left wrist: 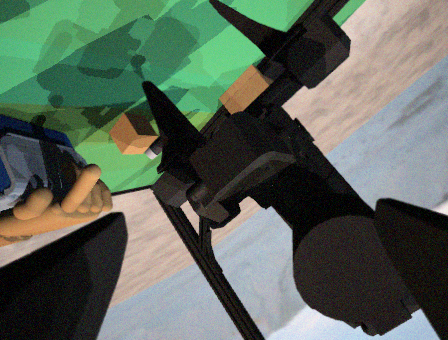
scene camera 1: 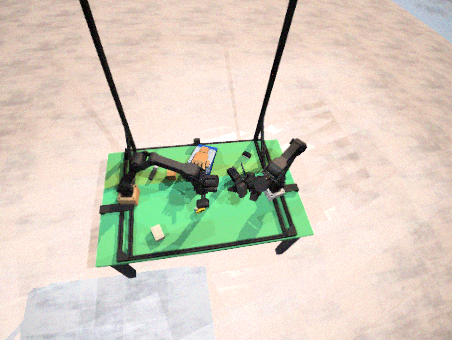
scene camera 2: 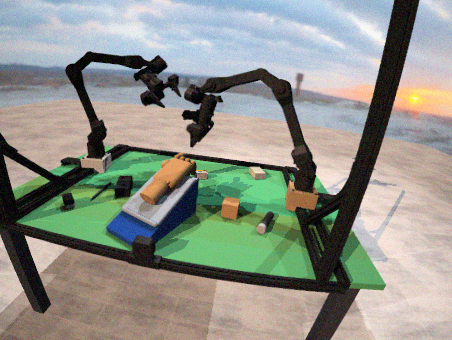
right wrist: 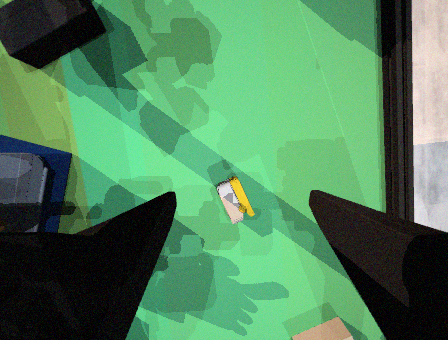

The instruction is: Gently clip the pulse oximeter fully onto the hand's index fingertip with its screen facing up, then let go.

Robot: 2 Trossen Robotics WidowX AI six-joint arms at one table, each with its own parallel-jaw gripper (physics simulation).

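Frame: origin at the left arm's base, x ahead, y left, z up, level; centimetres.
Seen in the pictures: left gripper, between the fingertips: point(left wrist: 251, 218) point(scene camera 1: 231, 186) point(scene camera 2: 173, 101); right gripper, between the fingertips: point(left wrist: 176, 43) point(scene camera 1: 206, 198) point(scene camera 2: 195, 144) point(right wrist: 242, 197); left arm's base, origin of its link: point(scene camera 1: 274, 187) point(scene camera 2: 96, 155); right arm's base, origin of its link: point(left wrist: 265, 111) point(scene camera 1: 127, 192) point(scene camera 2: 303, 187).
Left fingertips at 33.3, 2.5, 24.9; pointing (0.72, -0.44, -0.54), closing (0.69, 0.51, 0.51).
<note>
Pixels of each thing's top centre, then the offset from my left fingertips to it, as dx, dy, dz.
- pulse oximeter, centre of its top: point(right wrist: 236, 202) point(scene camera 2: 201, 171) point(scene camera 1: 200, 207) +13.8, -6.6, -27.6
- orange cube, centre of its top: point(left wrist: 140, 145) point(scene camera 2: 231, 201) point(scene camera 1: 171, 172) +23.1, -34.9, -25.8
- dark cylinder, centre of its top: point(left wrist: 169, 145) point(scene camera 2: 266, 218) +33.7, -40.9, -28.1
- cream block, centre of its top: point(scene camera 2: 257, 169) point(scene camera 1: 157, 232) +40.3, -0.8, -27.8
- black box, centre of its top: point(right wrist: 35, 13) point(scene camera 2: 123, 181) point(scene camera 1: 234, 173) -15.1, -21.7, -27.3
- pen, centre of its top: point(scene camera 2: 100, 189) -23.1, -24.4, -29.9
- small black object, centre of its top: point(scene camera 2: 67, 196) -30.1, -34.5, -27.6
The pulse oximeter point(scene camera 1: 200, 210) point(scene camera 2: 201, 174) point(right wrist: 231, 201), small, white and yellow, lies on the green table beyond the hand's fingers in scene camera 2. The tan hand point(scene camera 1: 202, 156) point(scene camera 2: 167, 180) point(left wrist: 82, 189) rests on a sloping blue and grey support point(scene camera 2: 182, 210) point(right wrist: 62, 167). My right gripper point(scene camera 2: 192, 140) point(left wrist: 176, 43) point(right wrist: 242, 197) is open and empty, pointing down well above the oximeter, which shows between its fingertips in the right wrist view. My left gripper point(scene camera 2: 170, 100) point(left wrist: 251, 218) is open and empty, high above the table, facing the right arm. The oximeter's screen cannot be made out.
An orange cube point(scene camera 1: 171, 175) point(scene camera 2: 230, 208) point(left wrist: 132, 134) and a dark cylinder point(scene camera 2: 267, 220) lie right of the support in scene camera 2. A cream block point(scene camera 1: 158, 232) point(scene camera 2: 257, 173) lies farther back there. A black box point(scene camera 2: 123, 186) point(right wrist: 50, 32), pen point(scene camera 2: 101, 191) and small black object point(scene camera 2: 68, 201) lie left.
</note>
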